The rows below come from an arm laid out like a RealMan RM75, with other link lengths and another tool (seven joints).
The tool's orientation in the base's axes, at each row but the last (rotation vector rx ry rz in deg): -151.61, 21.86, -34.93; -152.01, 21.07, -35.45; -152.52, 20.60, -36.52; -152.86, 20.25, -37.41; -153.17, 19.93, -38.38; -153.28, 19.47, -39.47; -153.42, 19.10, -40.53; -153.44, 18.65, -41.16
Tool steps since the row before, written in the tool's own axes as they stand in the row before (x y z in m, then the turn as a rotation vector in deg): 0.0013, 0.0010, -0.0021, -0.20, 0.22, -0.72; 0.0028, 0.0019, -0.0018, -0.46, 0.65, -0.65; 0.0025, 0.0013, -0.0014, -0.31, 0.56, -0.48; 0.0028, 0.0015, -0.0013, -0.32, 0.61, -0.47; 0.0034, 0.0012, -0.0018, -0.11, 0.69, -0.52; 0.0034, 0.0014, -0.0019, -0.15, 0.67, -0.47; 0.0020, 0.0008, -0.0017, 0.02, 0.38, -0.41; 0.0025, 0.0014, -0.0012, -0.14, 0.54, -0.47
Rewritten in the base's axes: 0.0000, -0.0020, 0.0018, -0.55, -0.35, 0.43; 0.0013, -0.0032, 0.0017, -0.81, -0.63, 0.09; 0.0013, -0.0024, 0.0016, -0.58, -0.54, 0.05; 0.0016, -0.0026, 0.0016, -0.60, -0.58, 0.01; 0.0018, -0.0027, 0.0024, -0.45, -0.74, 0.11; 0.0017, -0.0029, 0.0024, -0.46, -0.69, 0.06; 0.0007, -0.0018, 0.0019, -0.24, -0.46, 0.19; 0.0013, -0.0024, 0.0015, -0.43, -0.58, 0.11
